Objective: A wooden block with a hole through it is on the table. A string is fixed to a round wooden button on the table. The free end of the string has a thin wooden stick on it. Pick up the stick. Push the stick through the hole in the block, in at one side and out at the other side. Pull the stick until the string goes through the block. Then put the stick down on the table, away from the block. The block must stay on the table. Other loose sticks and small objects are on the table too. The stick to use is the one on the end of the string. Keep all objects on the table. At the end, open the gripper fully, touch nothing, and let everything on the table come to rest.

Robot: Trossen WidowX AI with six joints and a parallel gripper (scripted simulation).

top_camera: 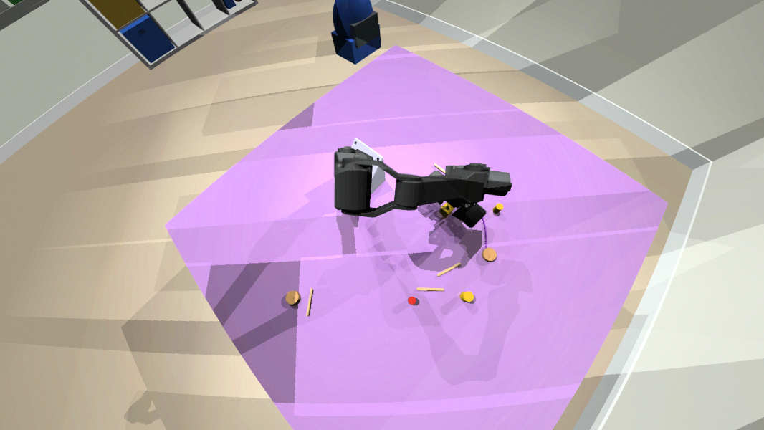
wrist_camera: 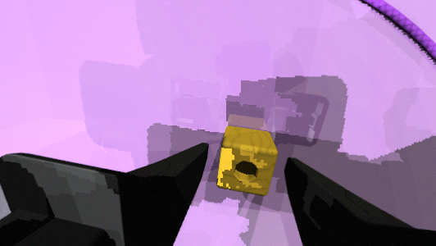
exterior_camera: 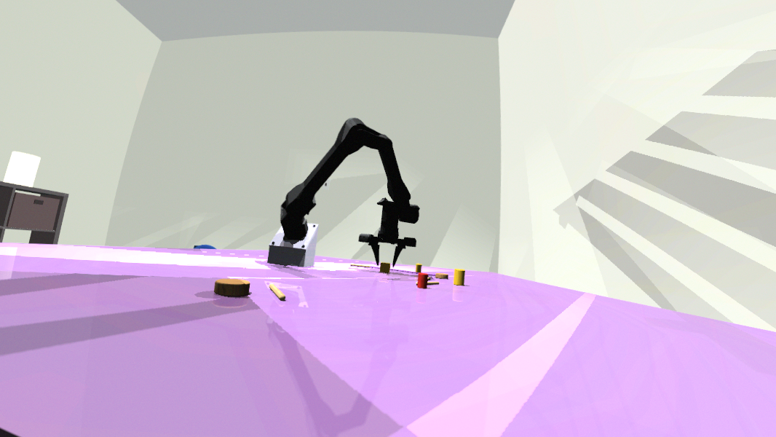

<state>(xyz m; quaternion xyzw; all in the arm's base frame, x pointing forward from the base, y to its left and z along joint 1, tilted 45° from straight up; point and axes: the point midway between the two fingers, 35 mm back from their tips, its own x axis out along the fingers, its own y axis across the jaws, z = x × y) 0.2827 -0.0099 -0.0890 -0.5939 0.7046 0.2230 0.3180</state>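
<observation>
Right now my gripper tip is right at the yellow wooden block. The rest, counted from my gripper tip: thin stick 12 cm to the left, 7 cm behind, 1 cm below; red piece 29 cm to the right, 7 cm ahead.
</observation>
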